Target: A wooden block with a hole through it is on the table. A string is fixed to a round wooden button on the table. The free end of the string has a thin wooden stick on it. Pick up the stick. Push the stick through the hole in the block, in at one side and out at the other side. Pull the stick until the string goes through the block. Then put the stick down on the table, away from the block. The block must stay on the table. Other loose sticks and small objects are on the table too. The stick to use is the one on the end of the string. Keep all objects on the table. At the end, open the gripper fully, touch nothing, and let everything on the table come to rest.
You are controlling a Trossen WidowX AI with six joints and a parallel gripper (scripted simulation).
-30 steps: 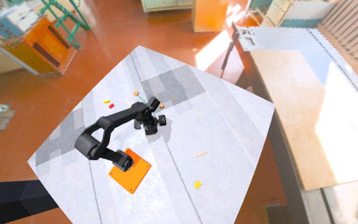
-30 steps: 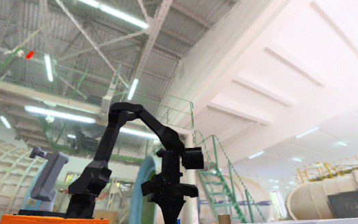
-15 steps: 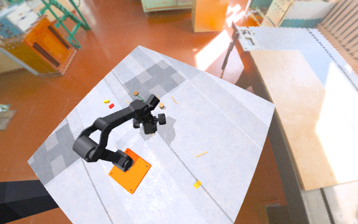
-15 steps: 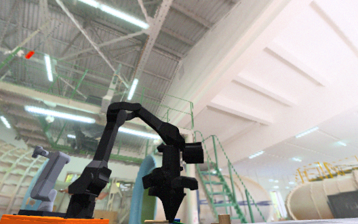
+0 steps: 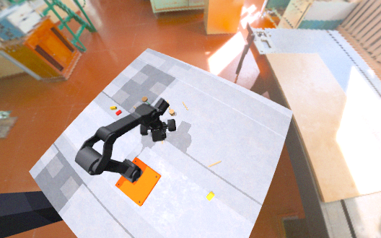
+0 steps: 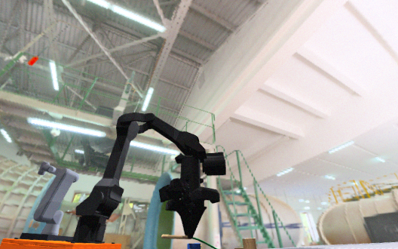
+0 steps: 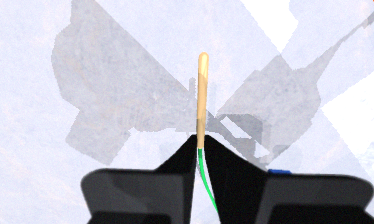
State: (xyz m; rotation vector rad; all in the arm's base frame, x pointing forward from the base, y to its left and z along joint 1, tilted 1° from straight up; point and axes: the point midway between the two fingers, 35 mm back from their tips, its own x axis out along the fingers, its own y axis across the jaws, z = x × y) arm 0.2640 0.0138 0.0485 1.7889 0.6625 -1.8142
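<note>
Right now my gripper tip is 14 cm short of the tan wooden block, 3 cm to the right of it and 2 cm above it. Also, from my gripper tip: thin wooden stick: 1 cm to the right, 1 cm behind; blue cube: 14 cm to the left, 2 cm below, 1 cm behind; round wooden button: 27 cm to the left, 13 cm ahead, 3 cm below.
</note>
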